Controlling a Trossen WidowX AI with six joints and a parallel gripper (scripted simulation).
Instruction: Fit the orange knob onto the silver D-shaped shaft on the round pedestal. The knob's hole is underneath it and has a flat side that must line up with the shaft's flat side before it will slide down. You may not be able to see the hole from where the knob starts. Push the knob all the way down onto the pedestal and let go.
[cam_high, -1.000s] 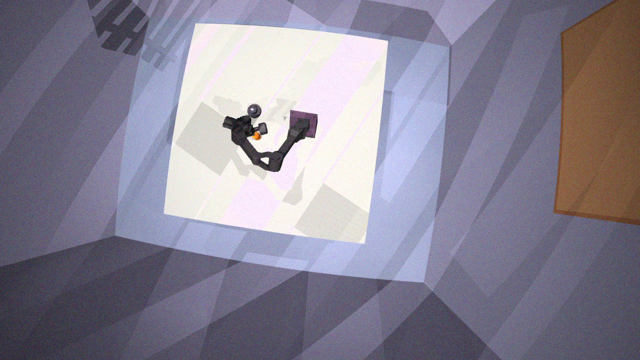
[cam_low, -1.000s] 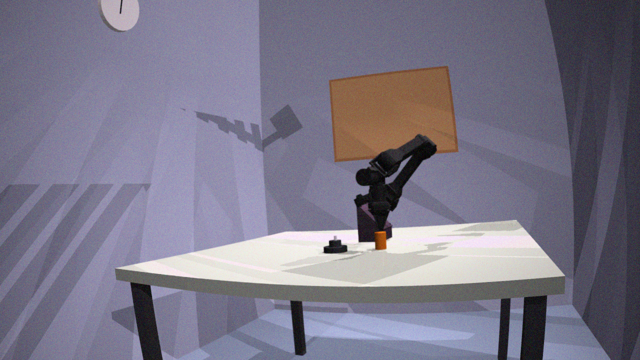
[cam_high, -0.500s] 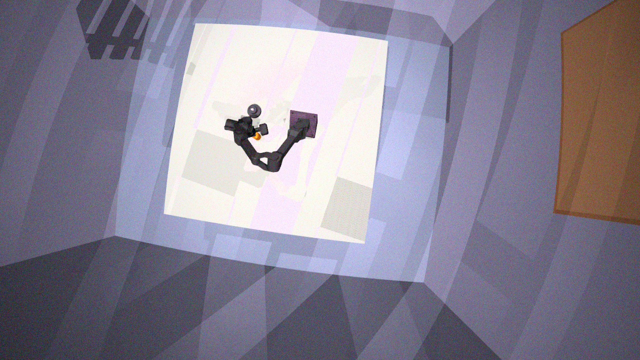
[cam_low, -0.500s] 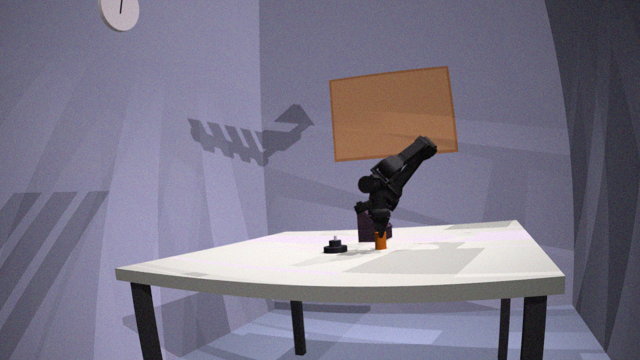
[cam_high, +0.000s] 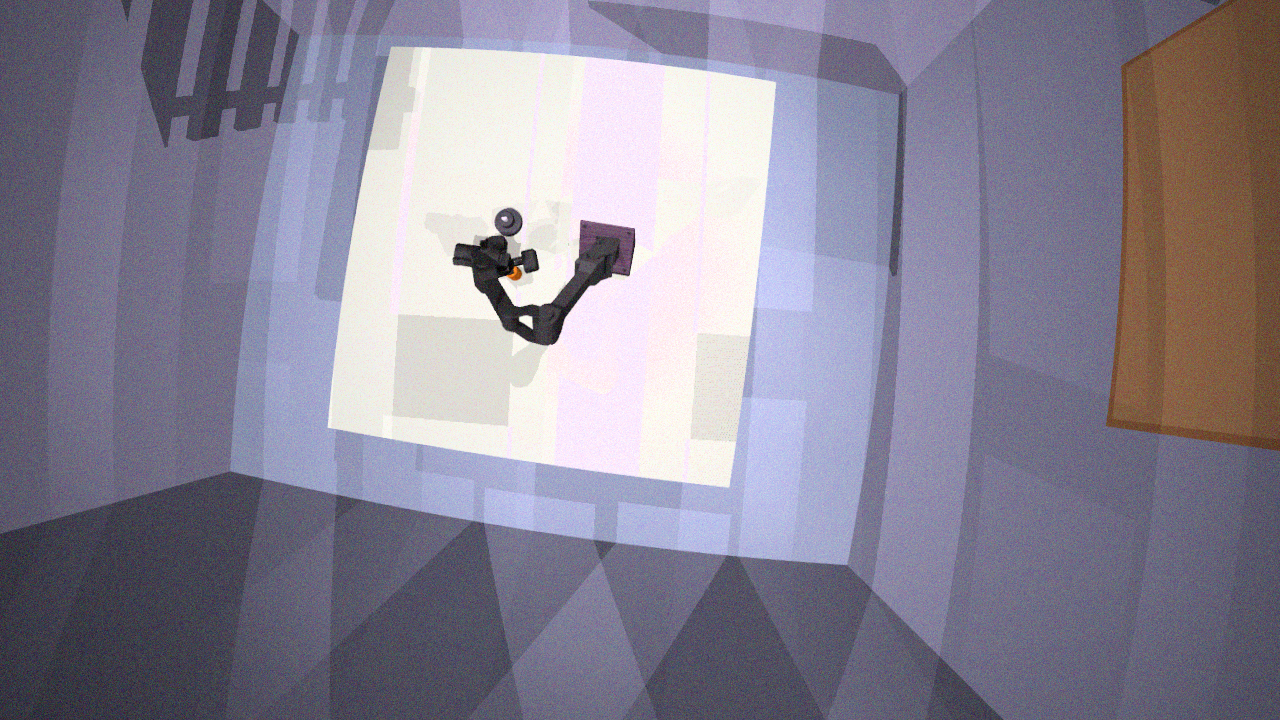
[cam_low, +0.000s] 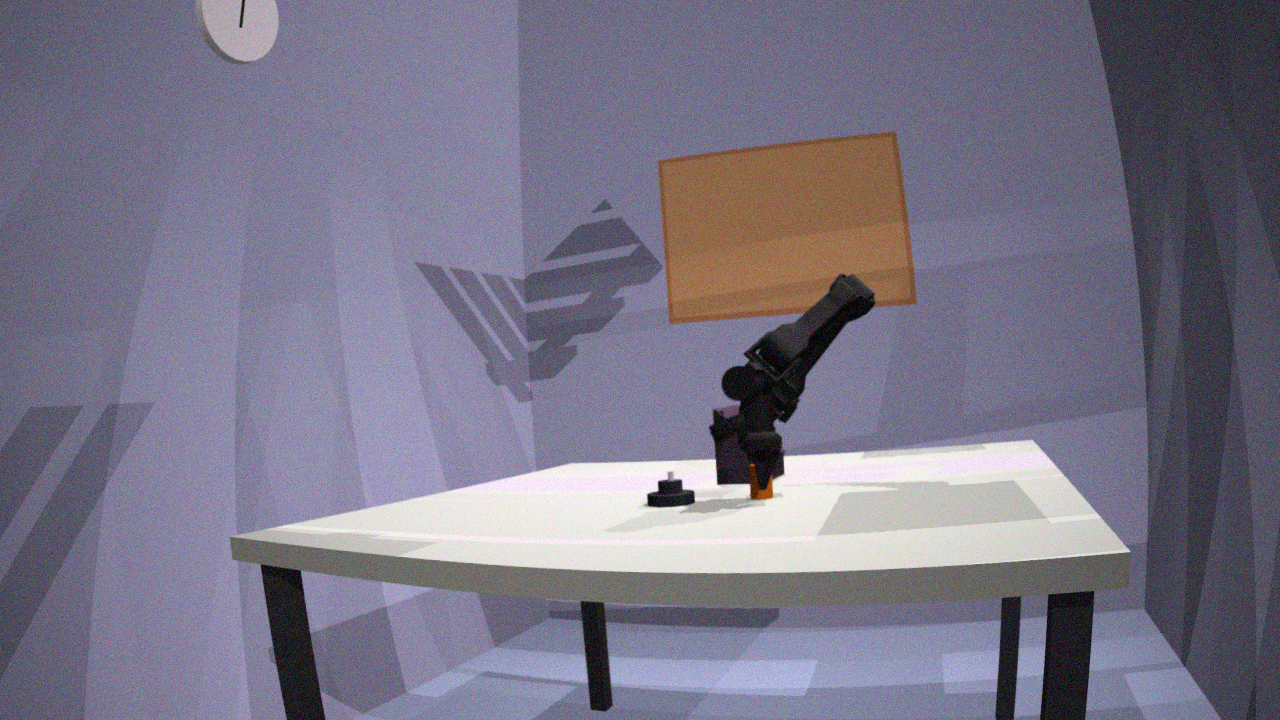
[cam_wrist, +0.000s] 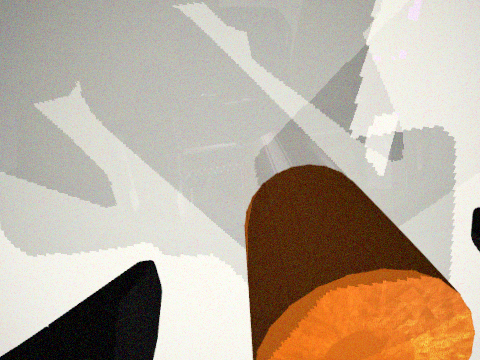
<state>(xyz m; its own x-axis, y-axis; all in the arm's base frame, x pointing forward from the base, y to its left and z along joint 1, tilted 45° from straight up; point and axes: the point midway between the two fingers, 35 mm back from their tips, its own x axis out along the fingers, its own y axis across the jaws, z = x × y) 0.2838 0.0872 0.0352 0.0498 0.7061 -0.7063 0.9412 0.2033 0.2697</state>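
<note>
My gripper tip is now 20 mm below the orange knob. Round my gripper tip: round pedestal: 40 mm ahead, 150 mm to the right, 10 mm above.
</note>
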